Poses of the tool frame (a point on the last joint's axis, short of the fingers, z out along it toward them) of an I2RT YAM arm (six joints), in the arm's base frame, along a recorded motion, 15 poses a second.
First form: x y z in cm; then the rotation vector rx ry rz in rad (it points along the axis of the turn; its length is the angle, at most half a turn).
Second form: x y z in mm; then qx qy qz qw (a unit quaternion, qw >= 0). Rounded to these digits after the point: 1 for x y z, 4 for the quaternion.
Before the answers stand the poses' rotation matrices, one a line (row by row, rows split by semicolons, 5 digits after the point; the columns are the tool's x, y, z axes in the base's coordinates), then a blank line. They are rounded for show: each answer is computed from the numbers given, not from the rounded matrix.
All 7 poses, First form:
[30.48, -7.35, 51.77, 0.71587, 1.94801, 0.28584]
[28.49, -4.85, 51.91, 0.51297, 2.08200, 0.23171]
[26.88, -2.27, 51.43, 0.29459, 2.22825, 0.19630]
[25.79, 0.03, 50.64, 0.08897, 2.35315, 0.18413]
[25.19, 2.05, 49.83, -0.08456, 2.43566, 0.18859]
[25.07, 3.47, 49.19, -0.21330, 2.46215, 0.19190]
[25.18, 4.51, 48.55, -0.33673, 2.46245, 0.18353]
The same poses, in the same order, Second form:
-0.32530 0.35864 0.87496; 0.59489 0.79686 -0.10546; -0.73505 0.48620 -0.47257
-0.46514 0.26706 0.84400; 0.44608 0.89422 -0.03711; -0.76463 0.35923 -0.53507
-0.60514 0.14322 0.78313; 0.27793 0.95980 0.03924; -0.74603 0.24140 -0.62062
-0.70879 0.00941 0.70536; 0.11901 0.98717 0.10642; -0.69531 0.15937 -0.70081
-0.76454 -0.11043 0.63504; -0.01136 0.98737 0.15802; -0.64447 0.11360 -0.75614
-0.77504 -0.20048 0.59926; -0.10521 0.97604 0.19046; -0.62309 0.08456 -0.77757
-0.76361 -0.28437 0.57968; -0.19530 0.95746 0.21243; -0.61543 0.04901 -0.78667

[304.8, -73.5, 517.7, 0.2960, 0.8054, 0.1182, 0.4997]
[284.9, -48.5, 519.1, 0.2096, 0.8507, 0.0947, 0.4728]
[268.8, -22.7, 514.3, 0.1180, 0.8924, 0.0786, 0.4284]
[257.9, 0.3, 506.4, 0.0348, 0.9215, 0.0721, 0.3800]
[251.9, 20.5, 498.3, -0.0325, 0.9365, 0.0725, 0.3416]
[250.7, 34.7, 491.9, -0.0814, 0.9392, 0.0732, 0.3254]
[251.8, 45.1, 485.5, -0.1281, 0.9364, 0.0698, 0.3191]

